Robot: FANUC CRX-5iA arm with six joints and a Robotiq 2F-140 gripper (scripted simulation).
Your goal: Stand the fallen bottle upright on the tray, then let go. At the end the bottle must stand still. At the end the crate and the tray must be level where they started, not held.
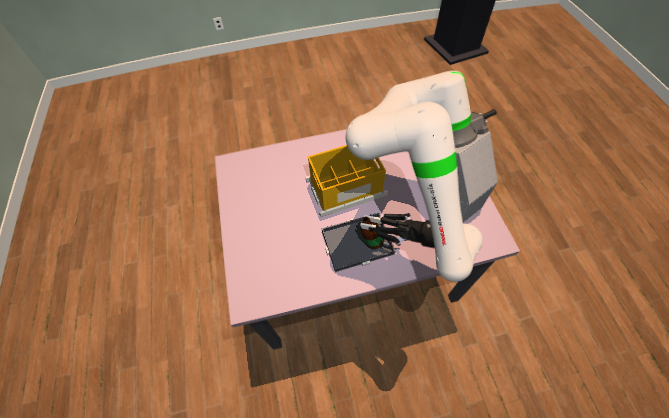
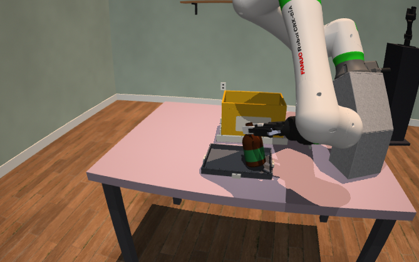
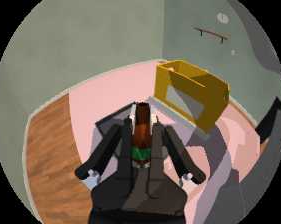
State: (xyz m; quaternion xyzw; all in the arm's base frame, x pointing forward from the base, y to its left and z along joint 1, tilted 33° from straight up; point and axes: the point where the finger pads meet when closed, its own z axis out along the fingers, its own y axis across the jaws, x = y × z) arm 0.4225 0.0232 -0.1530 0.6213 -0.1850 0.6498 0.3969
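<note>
The bottle is 60 mm below my hand. Also, from my hand: yellow crate (280 mm to the right, 70 mm below, 30 mm behind); then tray (140 mm below, 40 mm ahead, 10 mm to the right).
</note>
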